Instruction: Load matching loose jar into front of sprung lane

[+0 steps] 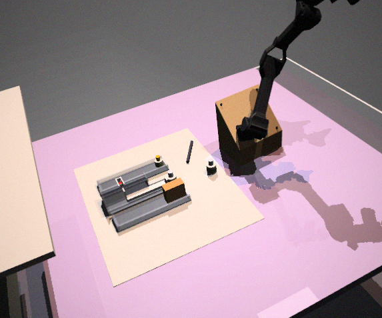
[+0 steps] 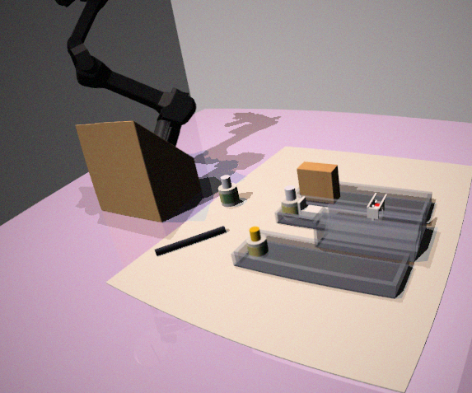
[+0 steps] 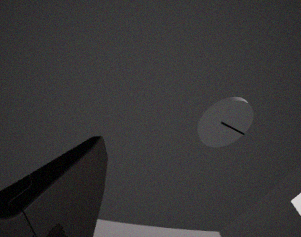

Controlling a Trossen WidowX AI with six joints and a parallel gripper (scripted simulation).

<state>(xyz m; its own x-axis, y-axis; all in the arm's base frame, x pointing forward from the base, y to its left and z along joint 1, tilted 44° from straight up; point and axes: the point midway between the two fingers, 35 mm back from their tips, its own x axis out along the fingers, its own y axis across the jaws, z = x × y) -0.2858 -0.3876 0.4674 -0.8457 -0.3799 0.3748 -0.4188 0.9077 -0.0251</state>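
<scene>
My gripper tip is 760 mm short of the brown block, 630 mm above it and 70 mm to the right of it. Also, from my gripper tip: sprung lane (900 mm ahead, 650 mm below, 10 mm to the right); black rod (670 mm below, 630 mm ahead, 160 mm to the right); red mark (940 mm ahead, 600 mm below, 20 mm to the right).
</scene>
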